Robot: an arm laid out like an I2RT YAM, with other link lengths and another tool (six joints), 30 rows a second.
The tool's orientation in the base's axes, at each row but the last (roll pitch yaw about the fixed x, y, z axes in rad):
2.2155, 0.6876, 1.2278
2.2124, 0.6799, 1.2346
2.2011, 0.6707, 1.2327
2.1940, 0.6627, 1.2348
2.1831, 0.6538, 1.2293
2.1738, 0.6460, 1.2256
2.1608, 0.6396, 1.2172
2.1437, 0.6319, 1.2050
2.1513, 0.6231, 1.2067
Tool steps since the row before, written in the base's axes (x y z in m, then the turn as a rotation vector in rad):
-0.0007, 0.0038, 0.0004, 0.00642, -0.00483, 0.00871
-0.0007, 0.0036, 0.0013, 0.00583, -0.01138, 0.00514
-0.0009, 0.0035, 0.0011, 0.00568, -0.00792, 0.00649
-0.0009, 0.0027, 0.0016, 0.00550, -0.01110, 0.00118
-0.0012, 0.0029, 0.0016, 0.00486, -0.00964, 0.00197
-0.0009, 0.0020, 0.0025, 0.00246, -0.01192, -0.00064
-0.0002, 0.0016, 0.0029, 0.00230, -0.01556, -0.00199
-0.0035, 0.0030, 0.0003, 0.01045, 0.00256, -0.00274
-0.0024, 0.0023, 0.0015, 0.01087, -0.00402, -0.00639
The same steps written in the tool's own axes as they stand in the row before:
0.0023, 0.0008, -0.0030, -0.00737, 0.00878, 0.00300
0.0016, 0.0013, -0.0033, -0.01009, 0.00430, 0.00834
0.0017, 0.0010, -0.0032, -0.00841, 0.00601, 0.00550
0.0008, 0.0011, -0.0030, -0.00756, 0.00159, 0.00976
0.0009, 0.0010, -0.0033, -0.00712, 0.00206, 0.00810
-0.0002, 0.0016, -0.0029, -0.00791, -0.00197, 0.00906
-0.0006, 0.0022, -0.0024, -0.00989, -0.00397, 0.01174
0.0011, -0.0014, -0.0043, 0.00656, 0.00598, 0.00667
0.0002, 0.0000, -0.0036, 0.00382, 0.00207, 0.01250

